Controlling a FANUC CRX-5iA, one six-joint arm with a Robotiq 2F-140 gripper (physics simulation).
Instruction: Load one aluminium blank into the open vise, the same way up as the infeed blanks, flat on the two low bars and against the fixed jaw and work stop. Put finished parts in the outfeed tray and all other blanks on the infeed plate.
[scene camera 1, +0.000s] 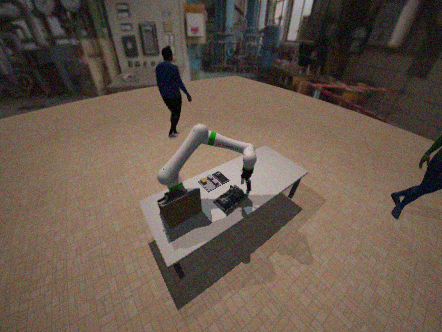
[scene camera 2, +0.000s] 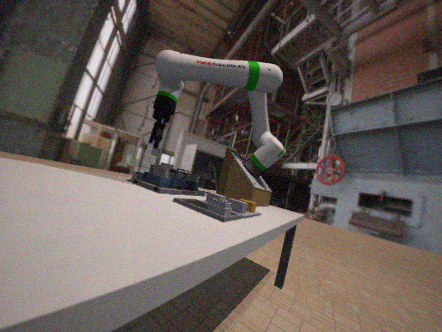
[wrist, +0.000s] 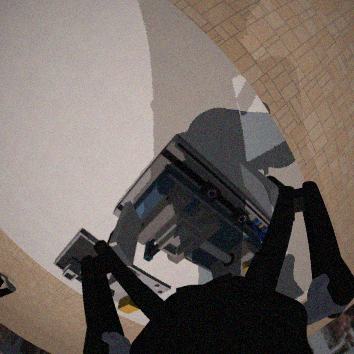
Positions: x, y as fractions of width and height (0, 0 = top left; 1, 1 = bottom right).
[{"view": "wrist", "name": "gripper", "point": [0.53, 0.55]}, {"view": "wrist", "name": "dark outfeed tray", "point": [0.23, 0.70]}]
